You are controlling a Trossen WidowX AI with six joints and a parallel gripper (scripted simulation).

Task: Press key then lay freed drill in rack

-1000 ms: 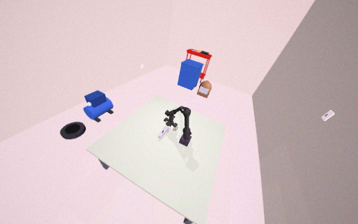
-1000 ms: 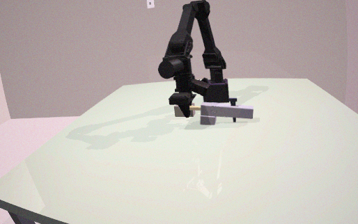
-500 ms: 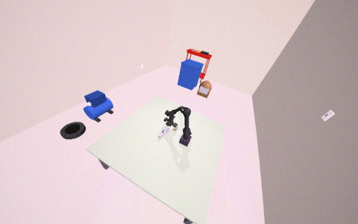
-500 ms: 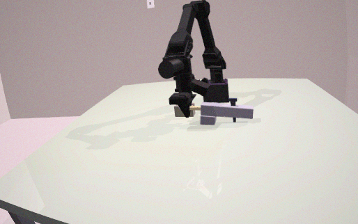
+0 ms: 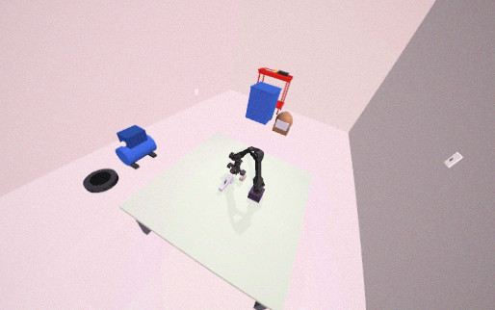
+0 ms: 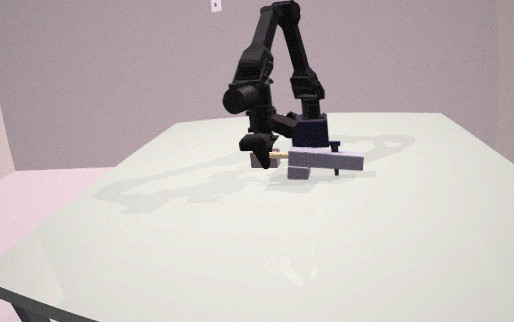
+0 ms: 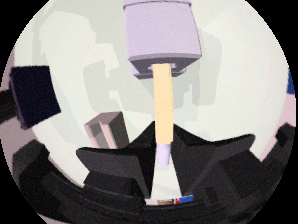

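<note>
Right now the rack is 80 mm behind my gripper tip. Round my gripper tip: dark blue key: 160 mm to the left, 50 mm ahead, 30 mm above; then drill: 30 mm to the left, 30 mm above, 10 mm ahead; then lavender block: 140 mm to the left, 40 mm ahead, 10 mm above.
</note>
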